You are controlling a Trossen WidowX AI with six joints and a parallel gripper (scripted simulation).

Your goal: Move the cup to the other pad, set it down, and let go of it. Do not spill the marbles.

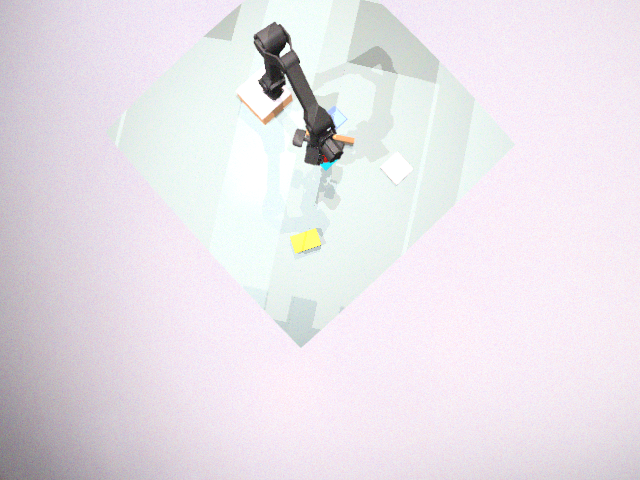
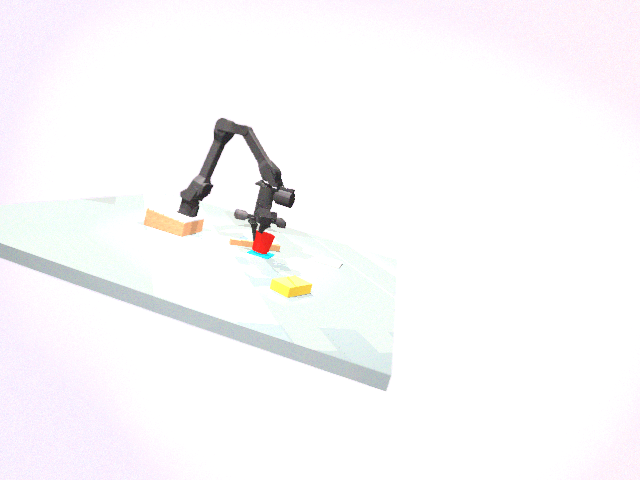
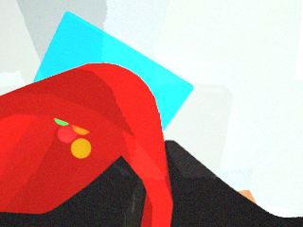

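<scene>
Now: the yellow marble 3 cm to the left of my gripper tip, 3 cm below it and 3 cm ahead of it. The rest, counted from my gripper tip: red cup (3 cm ahead, 1 cm to the left); then cyan pad (5 cm below, 3 cm ahead, 1 cm to the left); then wooden bar (9 cm to the left, 4 cm below, 1 cm behind).
</scene>
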